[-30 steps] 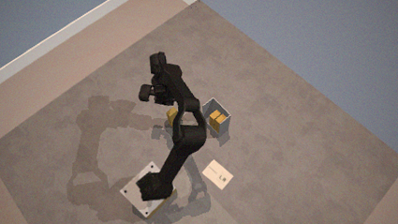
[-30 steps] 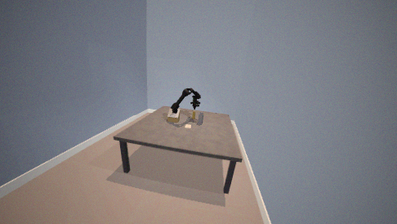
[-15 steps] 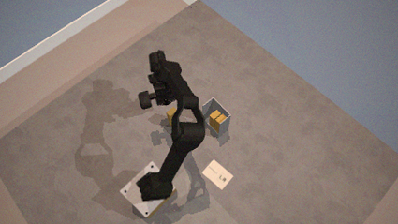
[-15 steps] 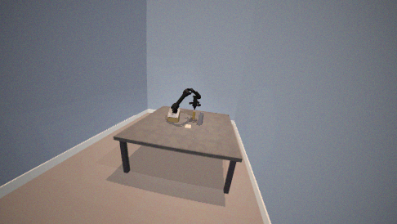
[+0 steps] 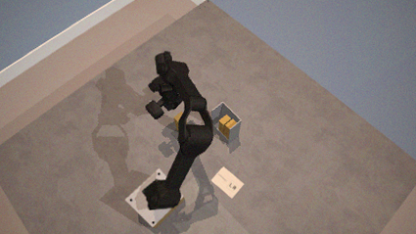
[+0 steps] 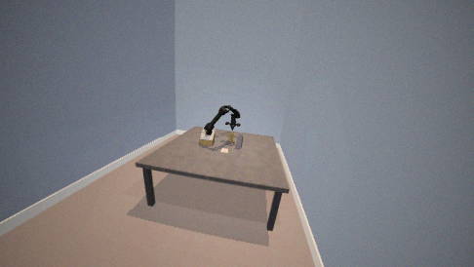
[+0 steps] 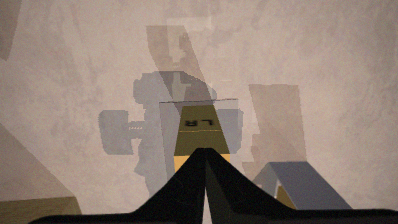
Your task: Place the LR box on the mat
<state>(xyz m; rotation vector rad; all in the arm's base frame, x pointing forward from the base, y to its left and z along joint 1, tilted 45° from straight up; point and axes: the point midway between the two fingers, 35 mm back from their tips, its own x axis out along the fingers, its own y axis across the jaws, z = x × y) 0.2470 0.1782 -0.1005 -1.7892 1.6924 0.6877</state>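
My gripper tip is 15 cm above the grey mat and 9 cm to the left of it.
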